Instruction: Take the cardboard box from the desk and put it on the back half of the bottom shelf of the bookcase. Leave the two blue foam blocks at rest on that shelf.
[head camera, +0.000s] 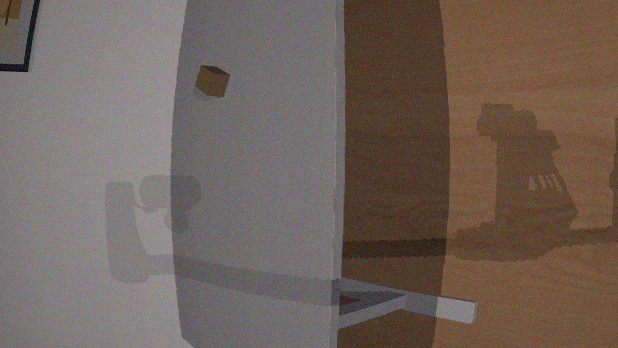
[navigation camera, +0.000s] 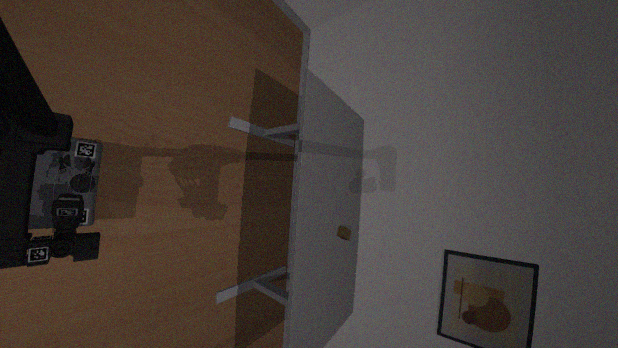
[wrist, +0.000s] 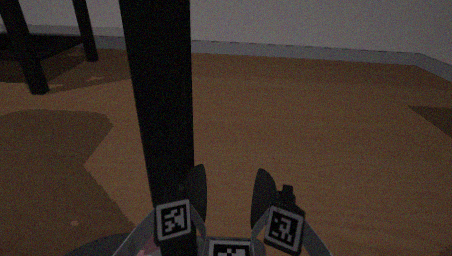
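Where they show: gripper, fingertip midpoint: (navigation camera: 78, 156) (wrist: 229, 185); robot's base, origin of the base link: (navigation camera: 82, 181).
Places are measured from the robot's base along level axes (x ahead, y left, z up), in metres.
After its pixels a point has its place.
The small brown cardboard box (head camera: 212, 82) {x 1.055, y -0.207, z 0.766 m} (navigation camera: 344, 232) {x 1.057, y -0.206, z 0.766 m} rests on the grey-white desk (head camera: 280, 150) {x 0.820, y -0.033, z 0.720 m} (navigation camera: 325, 190) {x 0.883, y 0.038, z 0.720 m}, near its wall-side edge. My gripper (wrist: 229, 185) {x -0.014, y 0.094, z 0.333 m} is open in the wrist view, its two dark fingertips apart with floor visible between them. It is away from the box, which does not show in the wrist view. I cannot make out the bookcase or the blue foam blocks in these views.
Desk legs (head camera: 456, 309) (navigation camera: 240, 124) reach out over the floor. A black upright (wrist: 162, 100) stands close beside the gripper. Black furniture (wrist: 36, 75) {x -0.824, y 0.918, z 0.089 m} with a low shelf stands at the wrist view's upper left. A framed picture (navigation camera: 484, 305) {x 1.429, y -0.571, z 1.513 m} hangs on the wall.
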